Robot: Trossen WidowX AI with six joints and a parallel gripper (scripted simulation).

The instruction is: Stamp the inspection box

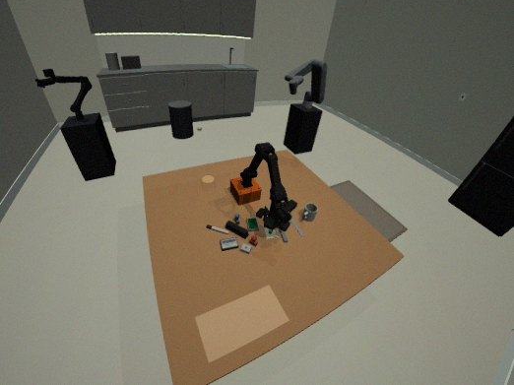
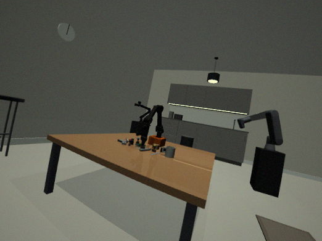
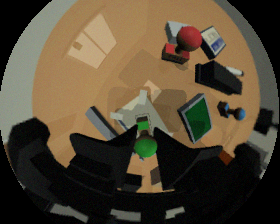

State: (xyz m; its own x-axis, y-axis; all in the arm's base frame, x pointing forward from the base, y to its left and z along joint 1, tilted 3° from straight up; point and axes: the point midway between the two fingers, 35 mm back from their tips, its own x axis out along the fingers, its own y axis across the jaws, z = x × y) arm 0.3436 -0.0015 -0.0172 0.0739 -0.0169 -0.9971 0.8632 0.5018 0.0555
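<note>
My gripper tip is 10 mm to the right of the inspection card and 30 mm above it. The rest, counted from my gripper tip: grey bar: 40 mm ahead, 60 mm to the left, 20 mm below; then bolt: 60 mm behind, 60 mm to the left, 20 mm below; then PASS stamp: 10 mm to the left.
</note>
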